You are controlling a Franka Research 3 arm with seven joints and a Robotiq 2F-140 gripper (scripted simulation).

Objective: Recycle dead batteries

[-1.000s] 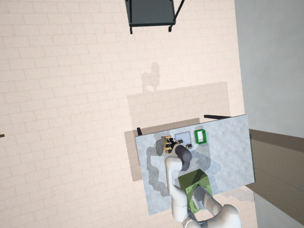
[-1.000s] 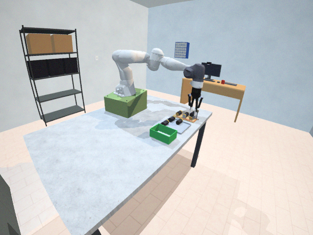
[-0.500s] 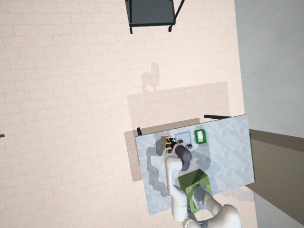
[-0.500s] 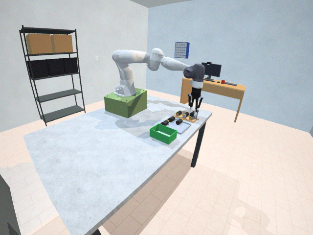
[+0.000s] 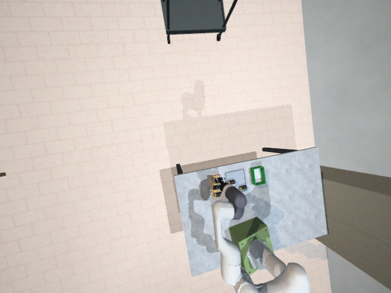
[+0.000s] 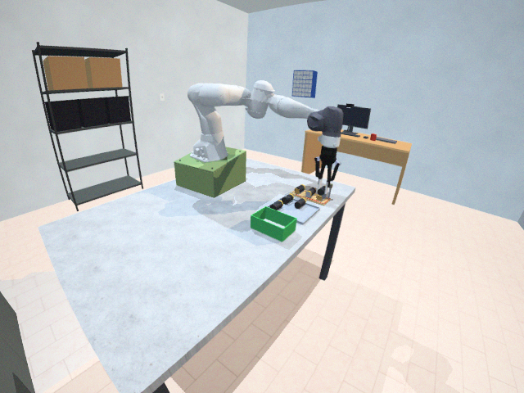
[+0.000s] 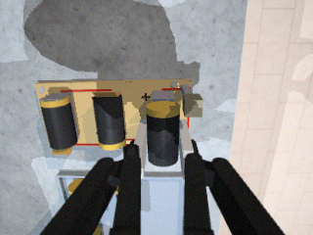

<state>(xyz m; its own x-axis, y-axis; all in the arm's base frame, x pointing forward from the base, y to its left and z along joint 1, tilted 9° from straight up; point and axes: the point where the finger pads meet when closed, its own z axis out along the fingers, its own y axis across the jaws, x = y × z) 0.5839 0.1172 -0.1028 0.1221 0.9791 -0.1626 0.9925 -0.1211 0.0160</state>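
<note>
Now: hand 4 cm to the right of the post, 4 cm above it and 3 cm short of it. From my hand the other things lie so: grey tray: 17 cm to the right, 9 cm behind, 8 cm below; green recycling box: 38 cm to the right, 9 cm behind, 7 cm below.
</note>
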